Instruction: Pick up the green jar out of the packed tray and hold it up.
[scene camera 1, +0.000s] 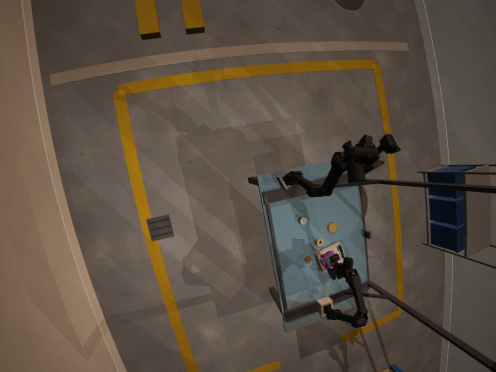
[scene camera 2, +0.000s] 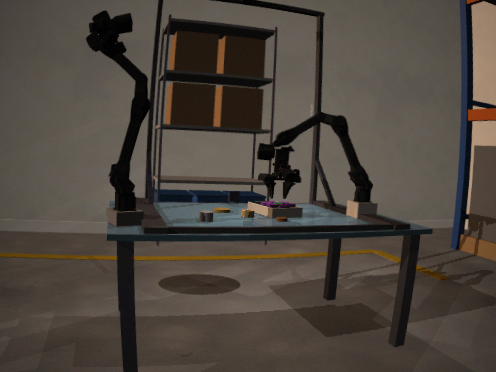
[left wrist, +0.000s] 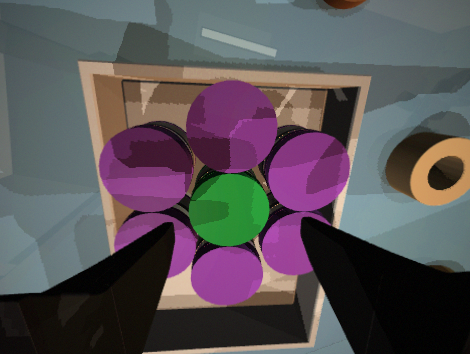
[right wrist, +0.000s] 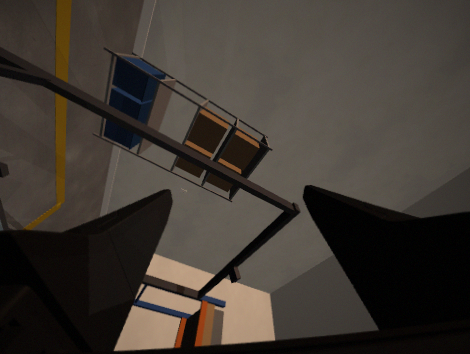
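Where they show: left gripper, fingertip midpoint: (scene camera 1: 331, 261) (scene camera 2: 278, 198) (left wrist: 238, 227); right gripper, fingertip midpoint: (scene camera 1: 391, 156) (right wrist: 239, 193); left arm's base, origin of the base link: (scene camera 1: 327, 308) (scene camera 2: 362, 201); right arm's base, origin of the base link: (scene camera 1: 288, 179) (scene camera 2: 124, 209).
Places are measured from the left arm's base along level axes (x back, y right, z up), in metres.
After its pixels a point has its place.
Note:
The green jar (left wrist: 229, 210) @(x -0.376, y 0.061, z -0.019 m) stands in the middle of the tray (left wrist: 225, 72) @(x -0.356, y -0.009, z -0.028 m) (scene camera 2: 285, 212) @(x -0.370, y -0.014, z -0.046 m), ringed closely by several purple-lidded jars, such as the front one (left wrist: 226, 276) @(x -0.386, y 0.107, z -0.019 m) and the back one (left wrist: 231, 126) @(x -0.365, y 0.015, z -0.019 m). My left gripper (left wrist: 238, 227) @(x -0.379, y 0.060, z 0.001 m) (scene camera 2: 279, 196) @(x -0.379, y 0.060, z 0.001 m) points down above the tray, its fingertips a little above the lids. It is partly open and empty; its fingers show over the two lower side jars, with the green lid between and slightly beyond the tips. The sides of the green jar are mostly hidden. My right gripper (right wrist: 239, 193) @(x -1.097, y 0.023, z 0.612 m) is open and empty, raised high, far from the tray.
On the table (scene camera 1: 295, 200) @(x -0.854, y -0.129, z -0.067 m) stand a tan ring (left wrist: 417, 187) @(x -0.506, y 0.025, z -0.042 m) (scene camera 1: 320, 242) @(x -0.516, y 0.018, z -0.053 m) close beside the tray, an orange-brown piece (scene camera 1: 308, 259) @(x -0.411, y -0.089, z -0.055 m), a yellow disc (scene camera 1: 332, 227) @(x -0.603, y 0.128, z -0.055 m) and a grey cylinder (scene camera 1: 303, 220) @(x -0.714, y -0.104, z -0.032 m) (scene camera 2: 206, 216) @(x -0.714, y -0.128, z -0.047 m). Dark frame posts (scene camera 2: 318, 75) @(x -0.062, y 0.410, z 0.611 m) rise behind the table.

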